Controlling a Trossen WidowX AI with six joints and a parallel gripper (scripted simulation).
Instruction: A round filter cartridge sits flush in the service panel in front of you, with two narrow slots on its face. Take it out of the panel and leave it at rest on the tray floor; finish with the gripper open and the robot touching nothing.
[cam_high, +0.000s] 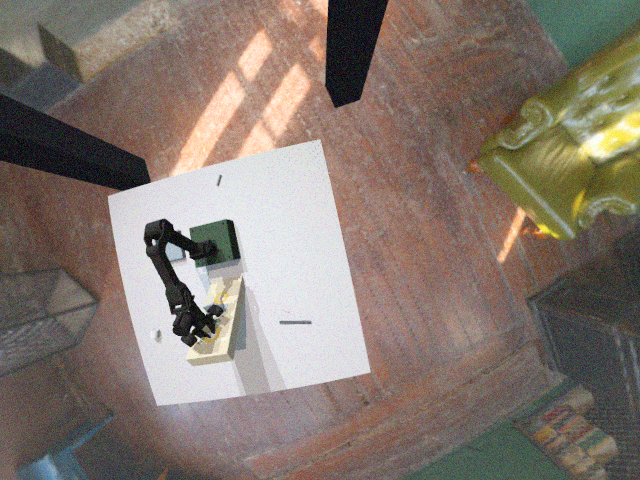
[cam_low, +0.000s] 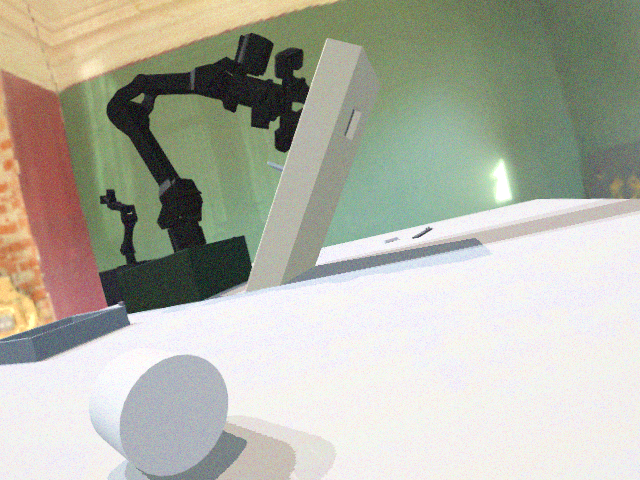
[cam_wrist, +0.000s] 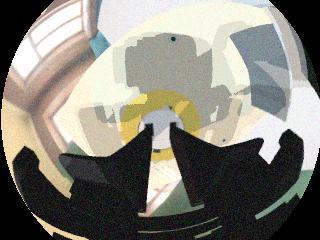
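My gripper tip is 10 mm short of the round cartridge and 10 mm above it. From my gripper tip the other things lie so: grey-blue tray 480 mm behind, 270 mm below, 210 mm to the right.
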